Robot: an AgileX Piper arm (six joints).
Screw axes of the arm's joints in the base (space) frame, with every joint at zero. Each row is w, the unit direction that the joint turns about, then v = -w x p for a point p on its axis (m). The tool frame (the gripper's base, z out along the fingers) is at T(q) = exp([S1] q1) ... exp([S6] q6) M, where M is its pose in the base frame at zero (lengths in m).
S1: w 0 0 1 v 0.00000 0.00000 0.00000
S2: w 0 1 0 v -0.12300 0.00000 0.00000
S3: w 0 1 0 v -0.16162 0.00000 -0.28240
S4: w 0.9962 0 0.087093 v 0.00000 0.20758 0.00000
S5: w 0 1 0 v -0.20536 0.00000 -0.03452
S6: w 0.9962 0 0.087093 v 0.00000 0.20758 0.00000
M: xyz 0.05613 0.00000 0.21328 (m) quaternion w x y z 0.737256 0 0.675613 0
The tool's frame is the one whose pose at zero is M.
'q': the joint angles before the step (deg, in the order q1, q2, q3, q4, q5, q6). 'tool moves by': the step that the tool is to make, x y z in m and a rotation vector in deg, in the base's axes. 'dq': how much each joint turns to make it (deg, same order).
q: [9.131 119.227 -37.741 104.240 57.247 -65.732]
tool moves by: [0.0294 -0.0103 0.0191 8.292 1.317 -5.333]
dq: [-3.640 0.008 -5.099 -0.061 6.064 8.096]
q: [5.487 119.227 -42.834 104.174 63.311 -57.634]
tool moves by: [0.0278 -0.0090 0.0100 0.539 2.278 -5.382]
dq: [-1.712 -0.001 -5.314 -0.107 -2.483 8.093]
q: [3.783 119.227 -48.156 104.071 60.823 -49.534]
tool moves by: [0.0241 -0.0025 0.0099 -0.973 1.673 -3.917]
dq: [-0.182 -0.008 -5.278 -0.824 -4.037 7.294]
